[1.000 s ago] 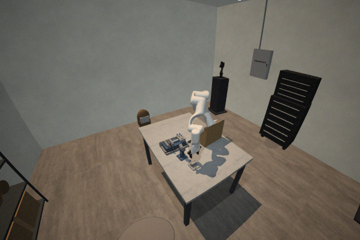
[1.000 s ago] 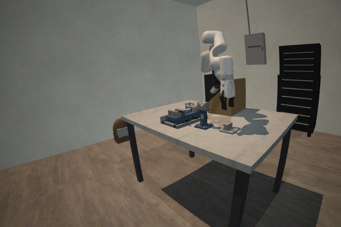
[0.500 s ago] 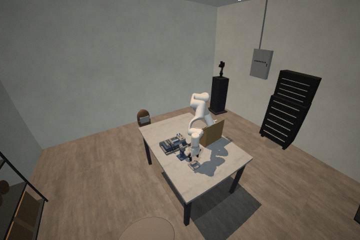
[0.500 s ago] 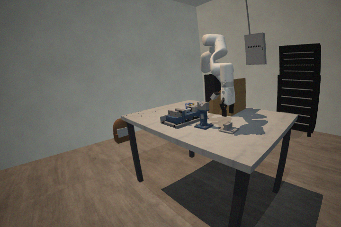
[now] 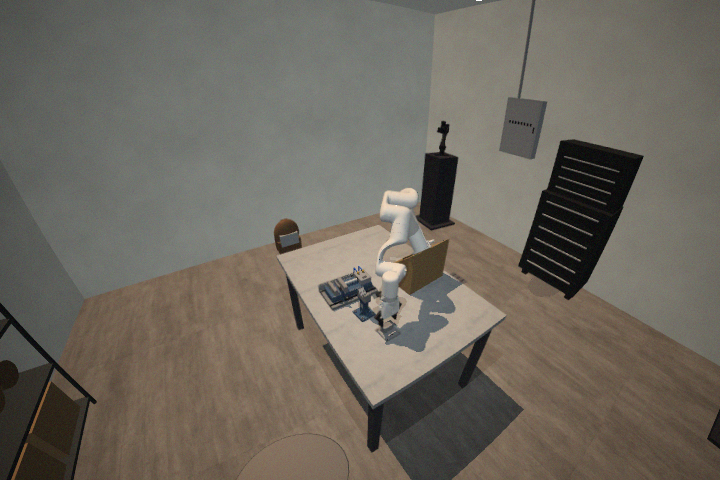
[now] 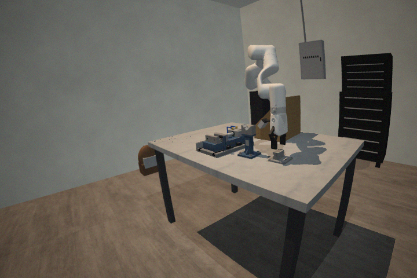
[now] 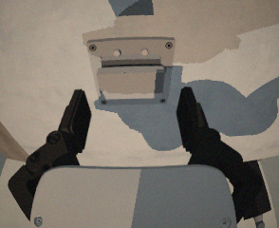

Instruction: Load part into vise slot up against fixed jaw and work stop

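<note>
Right now my hand is 5 cm above the part. Also, from my hand: air cylinder rod (5 cm ahead, 35 cm to the right); work stop (13 cm ahead, 30 cm to the right, 1 cm above); infeed plate (2 cm to the left, 7 cm below).
</note>
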